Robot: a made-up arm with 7 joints. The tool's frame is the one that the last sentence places.
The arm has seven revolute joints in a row. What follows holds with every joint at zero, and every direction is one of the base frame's. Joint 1 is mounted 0.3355 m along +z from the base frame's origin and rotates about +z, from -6.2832 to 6.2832 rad. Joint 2 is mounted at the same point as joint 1 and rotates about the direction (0, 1, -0.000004), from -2.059 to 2.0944 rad. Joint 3 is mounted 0.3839 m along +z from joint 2 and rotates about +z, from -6.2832 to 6.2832 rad. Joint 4 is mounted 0.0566 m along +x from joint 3 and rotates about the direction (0, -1, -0.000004), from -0.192 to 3.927 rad. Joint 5 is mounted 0.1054 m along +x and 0.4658 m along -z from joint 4 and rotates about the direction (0, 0.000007, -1), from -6.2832 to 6.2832 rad. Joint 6 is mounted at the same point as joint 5 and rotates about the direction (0, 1, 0.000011), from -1.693 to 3.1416 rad. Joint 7 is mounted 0.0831 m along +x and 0.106 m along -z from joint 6 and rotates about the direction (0, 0.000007, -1), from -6.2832 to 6.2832 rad. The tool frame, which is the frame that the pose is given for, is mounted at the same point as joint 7; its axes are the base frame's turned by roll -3.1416, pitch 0 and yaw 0 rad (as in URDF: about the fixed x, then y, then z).
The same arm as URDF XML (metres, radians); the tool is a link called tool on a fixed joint. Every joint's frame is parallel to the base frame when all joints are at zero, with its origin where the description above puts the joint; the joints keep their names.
<robot name="arm">
  <joint name="tool_joint" type="fixed">
    <parent link="link7"/>
    <child link="tool"/>
    <origin xyz="0 0 0" rpy="3.1416 0 0"/>
  </joint>
  <joint name="joint 7" type="revolute">
    <parent link="link6"/>
    <child link="link7"/>
    <origin xyz="0.0831 0 -0.106" rpy="0 0 0"/>
    <axis xyz="0 0 -1"/>
    <limit lower="-6.2832" upper="6.2832"/>
  </joint>
  <joint name="joint 6" type="revolute">
    <parent link="link5"/>
    <child link="link6"/>
    <origin xyz="0 0 0" rpy="0 0 0"/>
    <axis xyz="0 1 0"/>
    <limit lower="-1.693" upper="3.1416"/>
  </joint>
  <joint name="joint 5" type="revolute">
    <parent link="link4"/>
    <child link="link5"/>
    <origin xyz="0.1054 0 -0.4658" rpy="0 0 0"/>
    <axis xyz="0 0 -1"/>
    <limit lower="-6.2832" upper="6.2832"/>
  </joint>
  <joint name="joint 4" type="revolute">
    <parent link="link3"/>
    <child link="link4"/>
    <origin xyz="0.0566 0 0" rpy="0 0 0"/>
    <axis xyz="0 -1 0"/>
    <limit lower="-0.192" upper="3.927"/>
  </joint>
  <joint name="joint 3" type="revolute">
    <parent link="link2"/>
    <child link="link3"/>
    <origin xyz="0 0 0.3839" rpy="0 0 0"/>
    <axis xyz="0 0 1"/>
    <limit lower="-6.2832" upper="6.2832"/>
  </joint>
  <joint name="joint 2" type="revolute">
    <parent link="link1"/>
    <child link="link2"/>
    <origin xyz="0 0 0" rpy="0 0 0"/>
    <axis xyz="0 1 0"/>
    <limit lower="-2.059" upper="2.0944"/>
  </joint>
  <joint name="joint 1" type="revolute">
    <parent link="base"/>
    <child link="link1"/>
    <origin xyz="0 0 0.3355" rpy="0 0 0"/>
    <axis xyz="0 0 1"/>
    <limit lower="-6.2832" upper="6.2832"/>
  </joint>
  <link name="base"/>
  <link name="link1"/>
  <link name="link2"/>
  <link name="link3"/>
  <link name="link4"/>
  <link name="link5"/>
  <link name="link6"/>
  <link name="link7"/>
  <link name="tool"/>
</robot>

